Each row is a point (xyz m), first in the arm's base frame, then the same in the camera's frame.
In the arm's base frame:
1: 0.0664 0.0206 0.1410
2: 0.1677 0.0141 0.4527
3: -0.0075 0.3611 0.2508
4: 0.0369 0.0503 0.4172
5: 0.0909 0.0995 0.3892
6: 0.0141 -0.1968 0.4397
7: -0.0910 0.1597 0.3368
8: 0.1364 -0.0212 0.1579
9: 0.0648 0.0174 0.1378
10: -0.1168 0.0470 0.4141
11: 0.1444 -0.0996 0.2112
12: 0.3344 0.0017 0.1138
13: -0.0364 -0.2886 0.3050
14: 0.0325 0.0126 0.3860
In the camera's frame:
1: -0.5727 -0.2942 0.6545
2: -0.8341 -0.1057 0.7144
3: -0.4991 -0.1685 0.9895
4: -0.7030 -0.0563 0.7210
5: -0.7174 -0.1120 0.7740
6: -0.7561 -0.0199 0.4803
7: -0.5310 -0.0458 0.7924
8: -0.6469 -0.3220 0.6288
9: -0.5704 -0.2958 0.6506
10: -0.5821 0.0336 0.6903
11: -0.7024 -0.2827 0.5623
12: -0.7705 -0.4765 0.6791
13: -0.6600 -0.0956 0.3613
14: -0.6903 -0.0778 0.6788

